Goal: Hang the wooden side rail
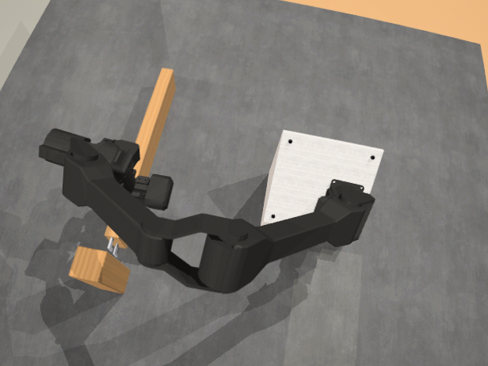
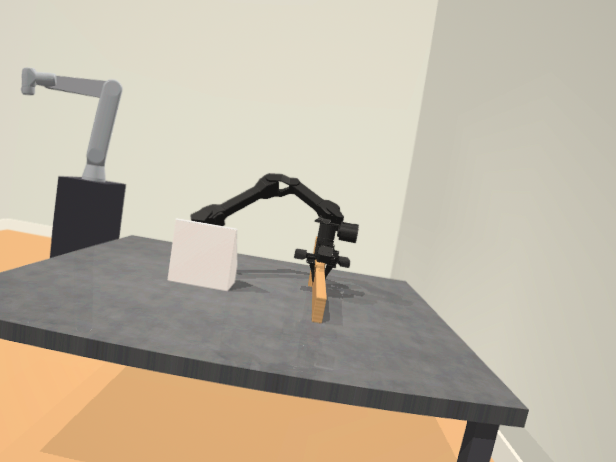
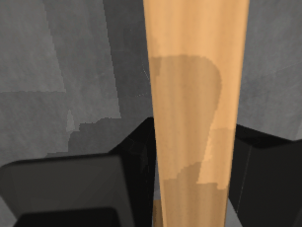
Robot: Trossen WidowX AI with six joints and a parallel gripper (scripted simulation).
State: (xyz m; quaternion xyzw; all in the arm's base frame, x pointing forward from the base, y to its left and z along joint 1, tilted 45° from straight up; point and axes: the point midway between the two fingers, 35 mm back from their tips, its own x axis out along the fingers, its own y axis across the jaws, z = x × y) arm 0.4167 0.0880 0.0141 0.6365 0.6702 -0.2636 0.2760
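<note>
The headboard post is 160 mm to the left of my gripper tip, 40 mm above it and 10 mm behind it.
</note>
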